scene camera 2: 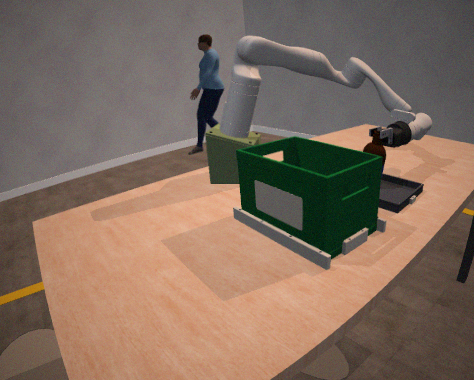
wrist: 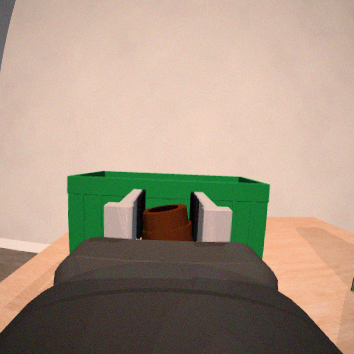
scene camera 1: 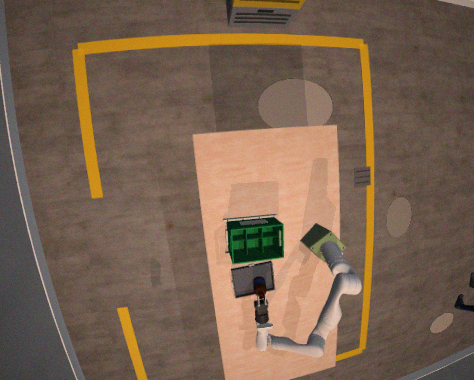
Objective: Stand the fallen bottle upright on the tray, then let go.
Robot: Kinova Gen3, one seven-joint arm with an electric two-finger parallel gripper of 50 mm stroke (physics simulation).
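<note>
The brown bottle is close to upright, neck up, with a slight lean in the wrist view. A bit of its blue label shows in scene camera 1. My gripper is shut on the bottle's neck from the side, with the mouth showing between the fingers. The bottle is over the right-hand part of the dark tray, as seen in scene camera 1. Its base is hidden behind the crate in scene camera 2, so I cannot tell whether it touches the tray.
A green crate with compartments stands beside the tray, with grey rails along its foot. The arm's green pedestal stands on the table. A person is on the floor beyond the table.
</note>
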